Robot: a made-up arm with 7 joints. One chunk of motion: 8 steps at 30 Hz.
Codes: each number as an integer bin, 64 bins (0 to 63) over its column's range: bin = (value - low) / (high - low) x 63, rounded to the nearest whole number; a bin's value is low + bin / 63 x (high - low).
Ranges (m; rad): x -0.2..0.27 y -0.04..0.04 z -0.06..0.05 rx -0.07..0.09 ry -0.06..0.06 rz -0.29..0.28
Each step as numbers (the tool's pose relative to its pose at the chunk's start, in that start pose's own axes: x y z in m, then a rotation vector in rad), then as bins.
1 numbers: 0.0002 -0.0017 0.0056 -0.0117 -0.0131 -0.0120
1 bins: 27 30 38 23 25 31
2 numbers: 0.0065 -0.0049 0.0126 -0.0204 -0.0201 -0.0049
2 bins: 28 28 42 20 21 32
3 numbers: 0.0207 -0.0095 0.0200 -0.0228 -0.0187 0.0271
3 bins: 30 24 46 19 22 35
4 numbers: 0.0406 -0.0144 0.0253 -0.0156 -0.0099 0.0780
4 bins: 32 20 49 21 26 41
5 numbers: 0.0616 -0.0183 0.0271 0.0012 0.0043 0.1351
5 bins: 35 17 50 28 34 47
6 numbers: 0.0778 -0.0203 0.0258 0.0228 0.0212 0.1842
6 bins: 37 16 49 37 43 52
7 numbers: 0.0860 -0.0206 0.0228 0.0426 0.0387 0.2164
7 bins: 38 15 47 44 52 56
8 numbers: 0.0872 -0.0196 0.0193 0.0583 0.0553 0.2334
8 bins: 38 16 45 51 61 58
